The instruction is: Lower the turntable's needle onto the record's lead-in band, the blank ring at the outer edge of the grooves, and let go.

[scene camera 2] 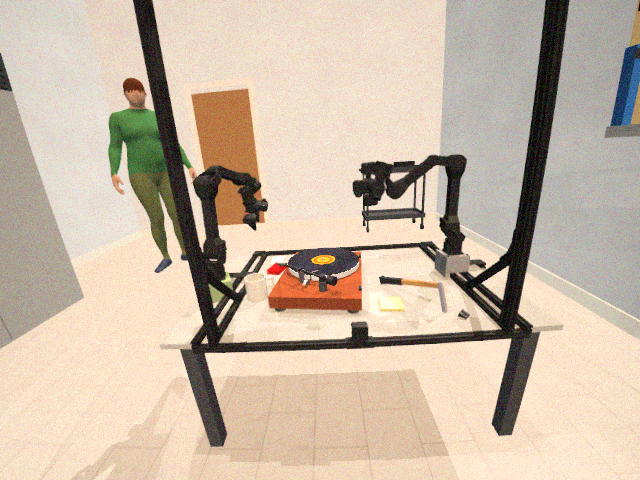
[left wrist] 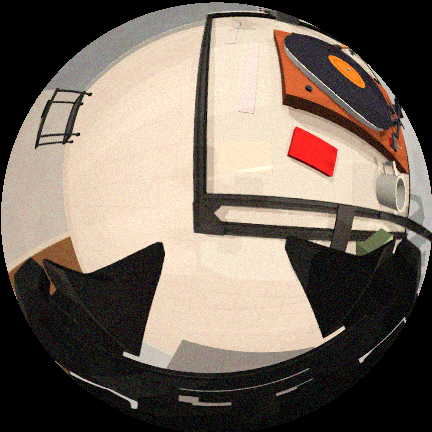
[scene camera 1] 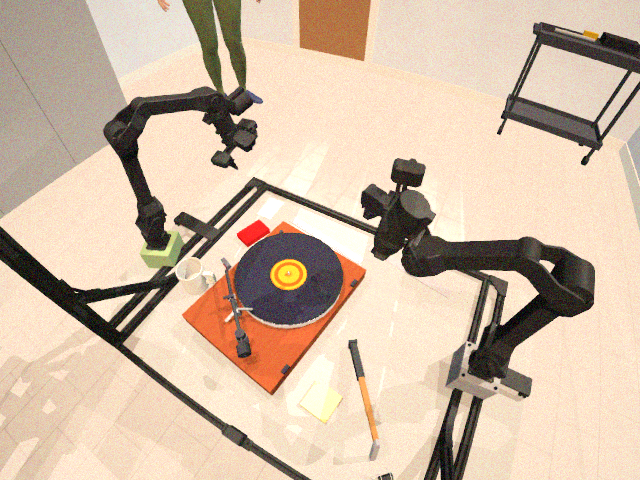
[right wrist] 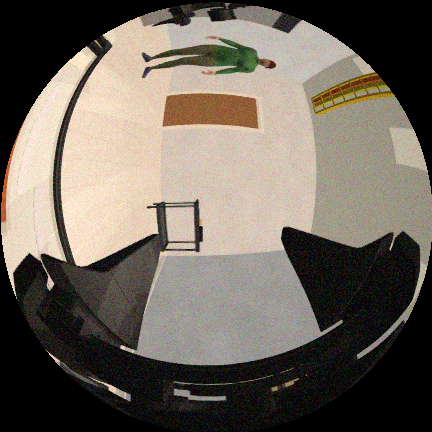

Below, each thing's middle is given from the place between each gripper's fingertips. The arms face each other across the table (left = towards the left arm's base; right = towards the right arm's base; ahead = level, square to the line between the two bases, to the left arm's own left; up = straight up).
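Scene:
My right hand is 320 mm above the turntable [scene camera 1: 276, 350], 230 mm past it and 240 mm to the right of it. Counted from my right hand: the white mug [scene camera 1: 191, 273], 340 mm below, 280 mm behind, 490 mm to the left; the hammer [scene camera 1: 352, 344], 330 mm below, 390 mm behind, 60 mm to the right.
Relative to my left hand: the white mug, 140 mm below, 380 mm behind, 40 mm to the right; the hammer, 140 mm below, 490 mm behind, 600 mm to the right; the turntable, 130 mm below, 340 mm behind, 290 mm to the right.

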